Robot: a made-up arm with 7 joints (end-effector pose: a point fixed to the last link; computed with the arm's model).
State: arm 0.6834 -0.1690 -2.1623 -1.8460 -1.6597 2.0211 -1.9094
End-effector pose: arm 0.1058 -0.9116 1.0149 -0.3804 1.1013 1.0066
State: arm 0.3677 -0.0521 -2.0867 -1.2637 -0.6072 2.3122 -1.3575
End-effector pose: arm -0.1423 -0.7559 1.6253 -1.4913 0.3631 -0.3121
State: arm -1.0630 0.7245 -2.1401 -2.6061 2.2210 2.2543 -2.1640
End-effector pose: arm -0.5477 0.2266 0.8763 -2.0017 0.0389 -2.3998
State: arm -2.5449 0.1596 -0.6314 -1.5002 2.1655 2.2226 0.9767
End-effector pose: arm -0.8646 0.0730 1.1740 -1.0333 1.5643 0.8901
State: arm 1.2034 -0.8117 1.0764 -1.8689 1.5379 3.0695 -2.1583
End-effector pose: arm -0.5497 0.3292 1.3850 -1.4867 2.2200 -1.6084
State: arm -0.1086 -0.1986 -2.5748 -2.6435 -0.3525 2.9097 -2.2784
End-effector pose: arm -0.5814 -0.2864 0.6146 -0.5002 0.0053 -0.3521
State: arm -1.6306 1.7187 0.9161 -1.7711 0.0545 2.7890 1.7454
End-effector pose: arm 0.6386 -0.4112 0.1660 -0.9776 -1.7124 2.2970
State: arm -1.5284 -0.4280 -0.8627 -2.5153 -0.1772 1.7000 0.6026
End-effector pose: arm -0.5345 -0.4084 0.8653 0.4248 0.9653 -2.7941
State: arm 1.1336 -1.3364 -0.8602 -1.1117 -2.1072 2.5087 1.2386
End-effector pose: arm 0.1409 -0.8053 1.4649 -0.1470 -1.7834 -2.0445
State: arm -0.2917 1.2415 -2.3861 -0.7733 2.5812 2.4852 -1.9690
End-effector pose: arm 0.5793 -0.5234 1.5717 -1.8125 -1.2885 0.3247
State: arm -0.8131 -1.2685 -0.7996 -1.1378 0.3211 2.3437 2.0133
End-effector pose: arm -0.8766 0.2126 1.4584 -2.0775 1.3314 1.1421
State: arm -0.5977 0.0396 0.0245 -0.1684 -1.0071 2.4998 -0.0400
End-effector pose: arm 0.0944 0.0507 1.9282 -1.9057 -1.9686 -0.9727
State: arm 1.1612 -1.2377 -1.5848 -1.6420 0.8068 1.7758 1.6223
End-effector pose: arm 0.5867 -0.8101 0.8568 1.4827 1.7298 -1.1681
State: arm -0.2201 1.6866 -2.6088 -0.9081 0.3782 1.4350 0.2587
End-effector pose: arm 0.9700 -0.4535 1.2607 -2.6716 0.1348 -1.5438
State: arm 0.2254 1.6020 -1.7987 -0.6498 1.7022 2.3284 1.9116
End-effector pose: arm 1.1088 -0.1630 0.9490 0.5169 -0.3480 -2.4994
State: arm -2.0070 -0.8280 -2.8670 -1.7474 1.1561 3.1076 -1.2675
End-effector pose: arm 0.3624 0.8528 0.4849 0.3050 -0.5905 0.9247
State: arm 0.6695 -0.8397 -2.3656 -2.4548 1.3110 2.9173 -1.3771
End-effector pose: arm -0.1105 -0.4807 0.3191 0.2802 -0.3227 -2.0951
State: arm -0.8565 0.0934 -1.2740 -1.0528 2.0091 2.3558 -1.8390
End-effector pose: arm -0.4484 -0.5778 1.5946 -1.6642 -1.8181 -0.9058
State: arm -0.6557 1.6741 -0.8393 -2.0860 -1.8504 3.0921 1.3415
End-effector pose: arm -0.1849 -0.4447 0.1942 -0.9465 0.8794 -0.3345
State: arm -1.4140 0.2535 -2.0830 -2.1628 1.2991 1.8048 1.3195
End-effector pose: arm -0.6943 0.3628 0.9808 -1.0152 0.4905 0.7966
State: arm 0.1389 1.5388 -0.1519 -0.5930 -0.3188 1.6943 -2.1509
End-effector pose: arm 1.1801 0.1320 0.3814 -0.0409 0.2672 2.0704
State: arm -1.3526 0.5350 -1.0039 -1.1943 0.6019 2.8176 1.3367
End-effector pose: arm -0.4425 -0.7479 1.3442 0.2766 1.0709 2.0630
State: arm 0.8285 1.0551 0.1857 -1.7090 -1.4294 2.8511 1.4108
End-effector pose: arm 0.3661 0.7625 0.3283 -0.2502 -0.5928 0.4703
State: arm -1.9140 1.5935 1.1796 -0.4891 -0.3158 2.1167 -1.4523
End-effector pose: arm -0.1214 -1.1949 0.6237 -0.4842 -0.9303 -0.7900
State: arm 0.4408 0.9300 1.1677 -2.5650 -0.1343 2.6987 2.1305
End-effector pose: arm -0.1546 0.6553 0.5291 -0.9320 0.6661 -0.5360
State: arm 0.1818 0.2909 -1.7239 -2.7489 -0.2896 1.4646 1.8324
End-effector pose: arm -0.0769 -0.5350 0.5925 1.0805 -1.7259 1.6551
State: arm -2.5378 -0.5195 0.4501 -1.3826 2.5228 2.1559 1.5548
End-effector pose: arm -0.0872 -0.4557 1.6700 2.6027 -0.6777 -1.3800
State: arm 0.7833 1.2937 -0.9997 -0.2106 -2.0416 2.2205 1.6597
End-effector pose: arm 0.8738 0.7371 0.9369 -0.8173 -2.8630 -0.0536
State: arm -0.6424 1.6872 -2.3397 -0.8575 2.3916 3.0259 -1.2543
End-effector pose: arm 0.4925 -0.7962 1.1820 -2.0591 -1.0829 -0.4222
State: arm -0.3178 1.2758 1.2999 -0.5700 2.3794 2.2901 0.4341
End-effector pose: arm 1.1404 0.1674 0.8939 -2.4227 -1.6920 0.5749
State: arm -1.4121 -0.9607 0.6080 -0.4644 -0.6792 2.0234 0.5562
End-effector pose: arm 0.0449 0.8896 1.6321 -1.3472 -2.5993 -1.1166
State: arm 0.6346 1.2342 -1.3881 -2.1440 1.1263 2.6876 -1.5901
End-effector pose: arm 0.6049 -0.5457 0.8406 -1.1918 -0.1138 0.0895
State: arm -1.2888 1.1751 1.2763 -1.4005 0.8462 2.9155 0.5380
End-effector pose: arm 0.8951 -0.5022 0.7163 1.4862 0.2545 -1.9952
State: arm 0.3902 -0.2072 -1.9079 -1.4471 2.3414 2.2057 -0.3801
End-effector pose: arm -0.1253 -0.8819 1.2115 1.5328 -1.9147 -1.6834
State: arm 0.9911 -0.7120 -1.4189 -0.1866 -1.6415 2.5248 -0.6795
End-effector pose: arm -0.2988 -0.5861 1.7307 -2.2547 -0.6065 -1.0811
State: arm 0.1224 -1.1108 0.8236 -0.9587 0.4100 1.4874 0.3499
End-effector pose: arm -0.6993 0.4082 1.6694 0.2084 -1.4093 0.4719
